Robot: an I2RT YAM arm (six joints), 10 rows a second.
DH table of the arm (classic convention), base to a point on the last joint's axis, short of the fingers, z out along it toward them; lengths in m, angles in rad. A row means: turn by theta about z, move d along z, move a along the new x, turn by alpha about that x. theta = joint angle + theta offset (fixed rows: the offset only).
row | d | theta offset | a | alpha
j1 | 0.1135 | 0 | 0.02 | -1.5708
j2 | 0 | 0 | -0.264 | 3.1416
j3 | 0 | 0.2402 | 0.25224 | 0
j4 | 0 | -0.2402 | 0.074 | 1.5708
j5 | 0 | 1.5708 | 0 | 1.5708
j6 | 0.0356 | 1.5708 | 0 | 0
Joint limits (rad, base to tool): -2.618..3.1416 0..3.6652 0..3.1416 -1.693..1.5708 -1.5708..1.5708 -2.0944..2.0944
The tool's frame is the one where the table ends.
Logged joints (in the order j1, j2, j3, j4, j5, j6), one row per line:
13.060, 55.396, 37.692, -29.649, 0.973, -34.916
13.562, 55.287, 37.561, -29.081, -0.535, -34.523
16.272, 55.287, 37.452, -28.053, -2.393, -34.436
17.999, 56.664, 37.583, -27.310, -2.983, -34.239
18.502, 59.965, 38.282, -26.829, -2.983, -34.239
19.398, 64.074, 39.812, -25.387, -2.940, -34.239
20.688, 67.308, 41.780, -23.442, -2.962, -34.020
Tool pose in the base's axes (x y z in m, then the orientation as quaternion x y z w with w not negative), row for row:
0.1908, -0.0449, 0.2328, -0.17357, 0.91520, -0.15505, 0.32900
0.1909, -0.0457, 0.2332, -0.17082, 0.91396, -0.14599, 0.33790
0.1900, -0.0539, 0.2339, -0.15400, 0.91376, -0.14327, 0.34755
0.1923, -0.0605, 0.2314, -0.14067, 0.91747, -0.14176, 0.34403
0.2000, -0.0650, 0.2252, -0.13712, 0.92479, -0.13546, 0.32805
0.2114, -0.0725, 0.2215, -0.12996, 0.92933, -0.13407, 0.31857
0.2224, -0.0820, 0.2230, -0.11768, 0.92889, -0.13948, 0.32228
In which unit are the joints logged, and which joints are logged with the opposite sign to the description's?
The joints are logged in degrees. Opposite sign: j1.
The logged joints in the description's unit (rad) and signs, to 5 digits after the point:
-0.22794, 0.96684, 0.65785, -0.51747, 0.01698, -0.60940
-0.23670, 0.96494, 0.65556, -0.50756, -0.00934, -0.60254
-0.28400, 0.96494, 0.65366, -0.48962, -0.04177, -0.60102
-0.31414, 0.98897, 0.65595, -0.47665, -0.05206, -0.59758
-0.32292, 1.04659, 0.66815, -0.46825, -0.05206, -0.59758
-0.33856, 1.11830, 0.69485, -0.44309, -0.05131, -0.59758
-0.36107, 1.17475, 0.72920, -0.40914, -0.05170, -0.59376

